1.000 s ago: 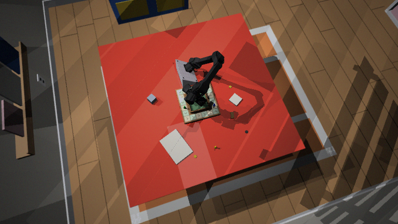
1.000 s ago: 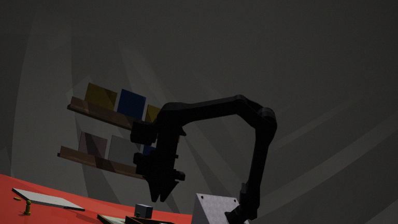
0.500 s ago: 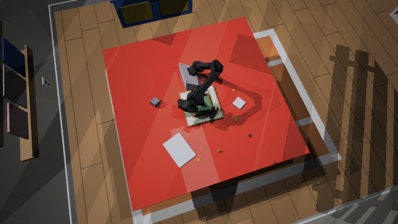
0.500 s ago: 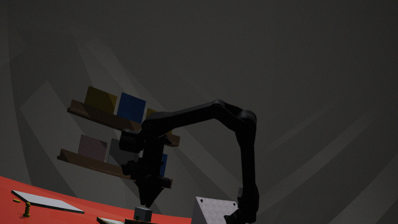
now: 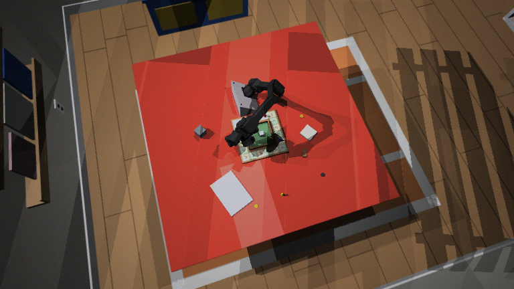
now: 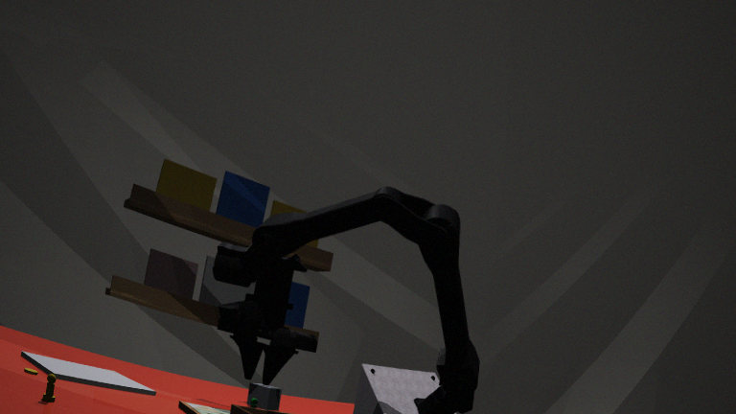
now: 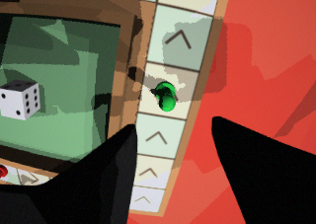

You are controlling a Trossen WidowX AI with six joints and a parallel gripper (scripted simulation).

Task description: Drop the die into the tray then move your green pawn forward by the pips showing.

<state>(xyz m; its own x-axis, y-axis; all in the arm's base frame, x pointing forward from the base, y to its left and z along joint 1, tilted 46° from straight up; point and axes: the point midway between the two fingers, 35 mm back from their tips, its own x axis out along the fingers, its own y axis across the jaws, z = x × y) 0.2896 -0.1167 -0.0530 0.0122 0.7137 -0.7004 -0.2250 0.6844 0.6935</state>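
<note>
My gripper tip is 50 mm above the green pawn. The rest, counted from my gripper tip: blue pawn 50 mm ahead, 220 mm to the left, 50 mm below; green tray 20 mm behind, 110 mm to the left, 70 mm below; grey die 20 mm behind, 130 mm to the left, 50 mm below.
</note>
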